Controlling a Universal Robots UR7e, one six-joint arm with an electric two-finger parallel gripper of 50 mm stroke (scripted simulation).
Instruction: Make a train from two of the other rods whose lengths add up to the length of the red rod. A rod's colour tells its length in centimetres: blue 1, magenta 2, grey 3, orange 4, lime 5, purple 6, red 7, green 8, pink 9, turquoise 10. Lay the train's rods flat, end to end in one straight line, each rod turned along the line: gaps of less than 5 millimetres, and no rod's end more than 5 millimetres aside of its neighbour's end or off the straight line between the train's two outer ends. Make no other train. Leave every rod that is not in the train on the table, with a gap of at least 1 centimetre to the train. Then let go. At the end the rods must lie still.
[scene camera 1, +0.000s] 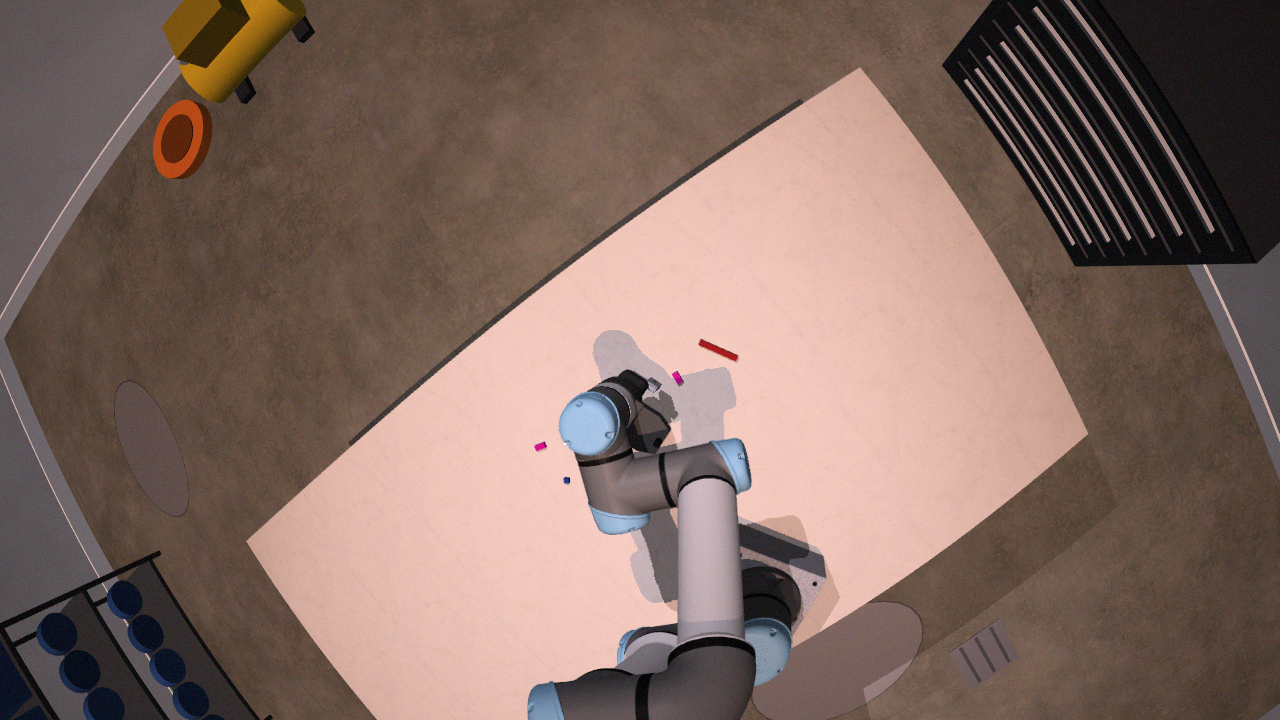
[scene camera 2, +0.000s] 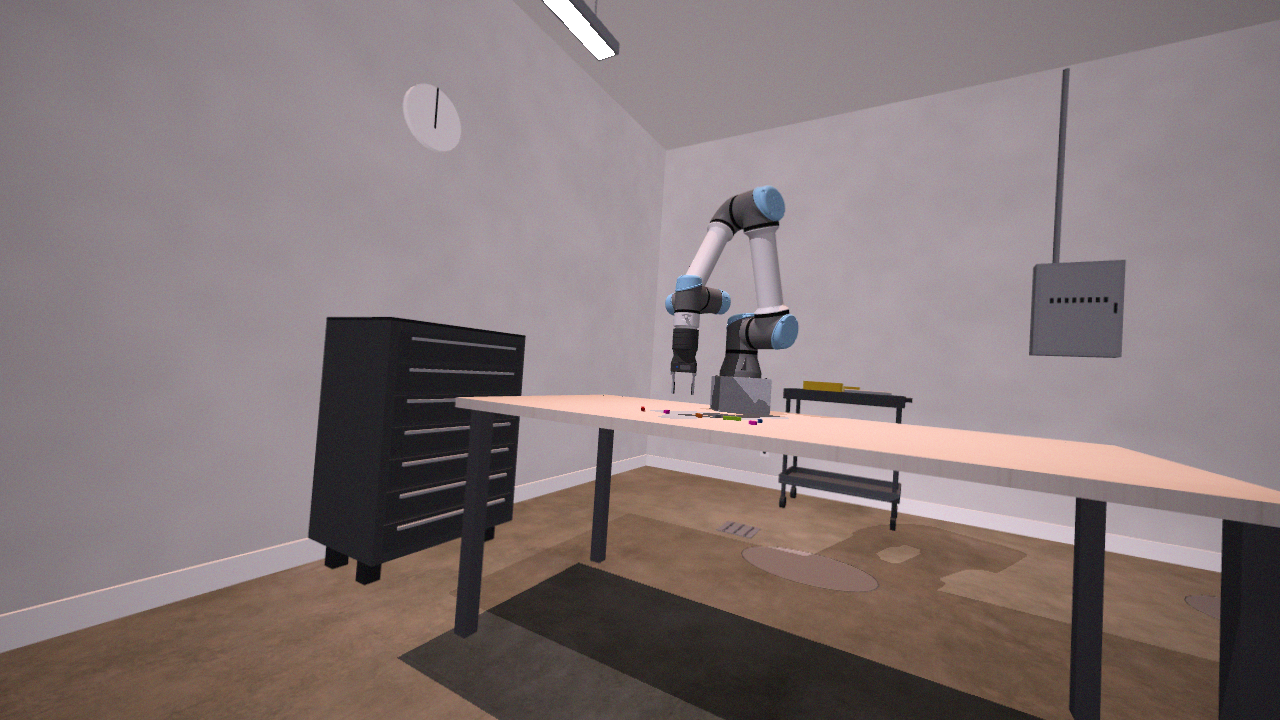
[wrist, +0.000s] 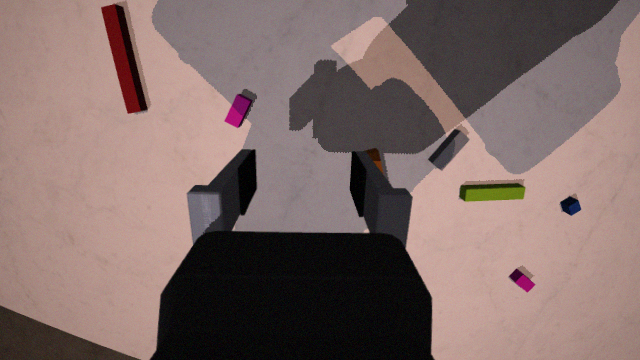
Note:
In view: my gripper (scene camera 2: 682, 394) and a grey rod (wrist: 451, 146).
My gripper also shows in scene camera 1 (scene camera 1: 646, 397) and in the wrist view (wrist: 303, 170).

